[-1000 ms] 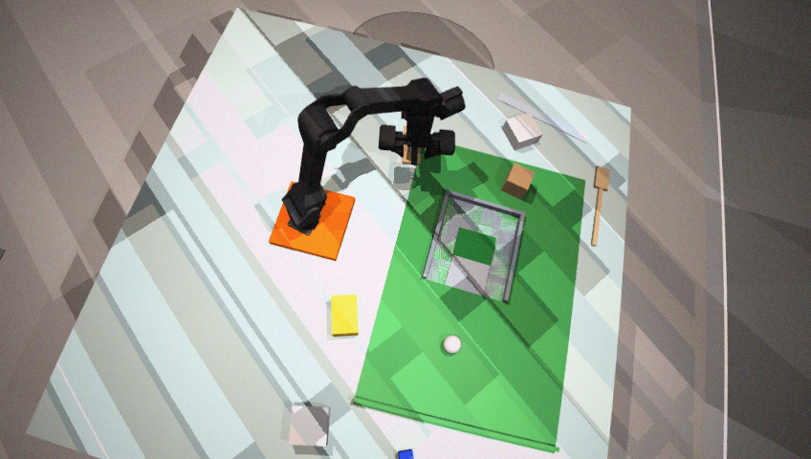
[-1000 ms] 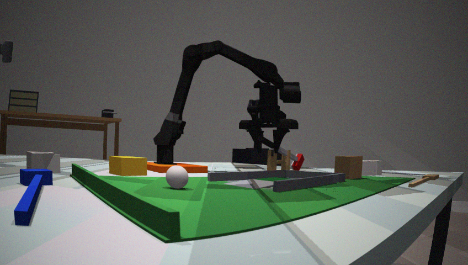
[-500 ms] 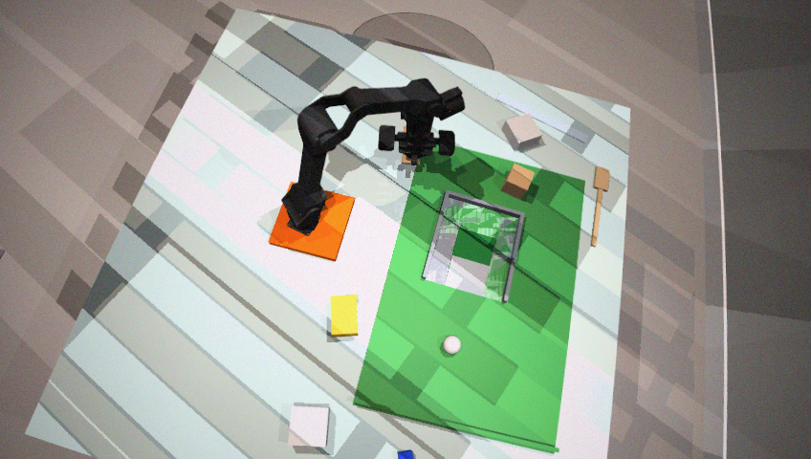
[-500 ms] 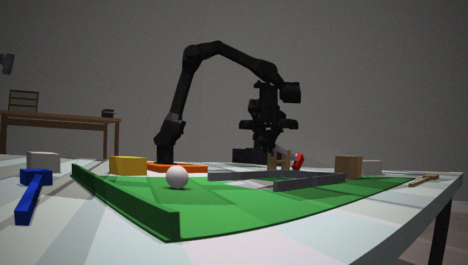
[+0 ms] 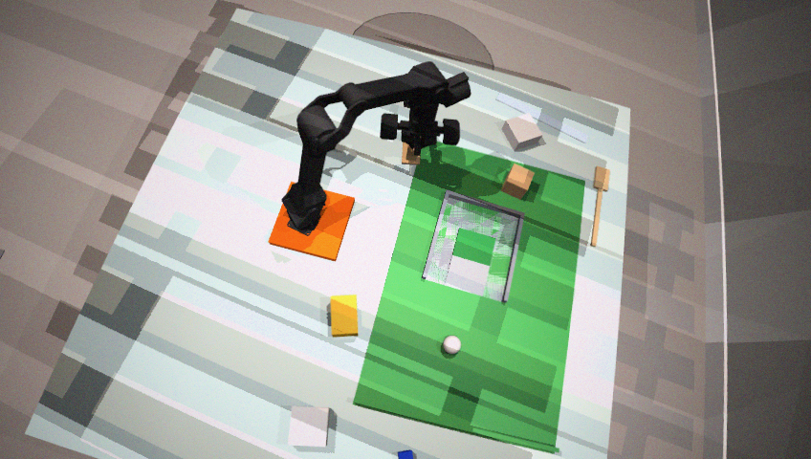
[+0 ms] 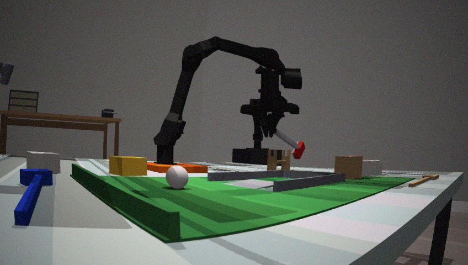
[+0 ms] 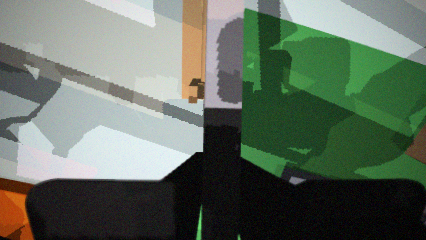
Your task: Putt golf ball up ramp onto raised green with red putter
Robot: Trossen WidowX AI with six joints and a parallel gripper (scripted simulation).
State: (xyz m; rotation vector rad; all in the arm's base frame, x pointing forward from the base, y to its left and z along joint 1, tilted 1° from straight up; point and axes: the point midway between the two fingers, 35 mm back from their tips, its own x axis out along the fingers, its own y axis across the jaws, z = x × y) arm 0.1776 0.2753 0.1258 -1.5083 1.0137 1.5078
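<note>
Now: the yellow block 440 mm to the right of my gripper tip, 90 mm below it and 30 mm ahead of it. Also, from my gripper tip: wooden stand 80 mm below, 70 mm to the left, 30 mm behind; then tan block 280 mm ahead, 90 mm to the left, 80 mm below; then red putter 90 mm to the left, 40 mm behind.
</note>
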